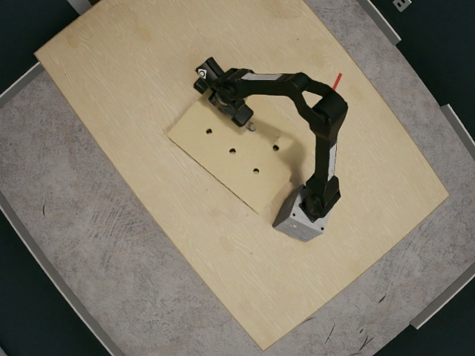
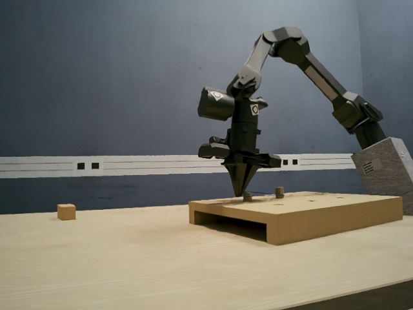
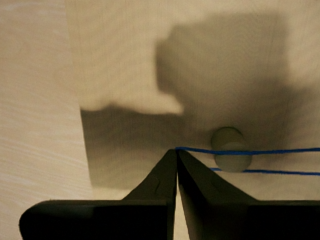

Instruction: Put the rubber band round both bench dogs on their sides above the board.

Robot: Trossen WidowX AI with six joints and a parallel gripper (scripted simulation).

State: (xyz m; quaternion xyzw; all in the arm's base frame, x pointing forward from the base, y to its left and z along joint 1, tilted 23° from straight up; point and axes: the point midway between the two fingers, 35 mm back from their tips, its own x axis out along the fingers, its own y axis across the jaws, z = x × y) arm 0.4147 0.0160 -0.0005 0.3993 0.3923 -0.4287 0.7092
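The wooden board is 13 cm behind my hand, 7 cm below it and 2 cm to the left of it. Round my hand: red strip: 34 cm to the right, 17 cm behind, 9 cm below; small wooden cube: 37 cm ahead, 30 cm to the right, 8 cm below.
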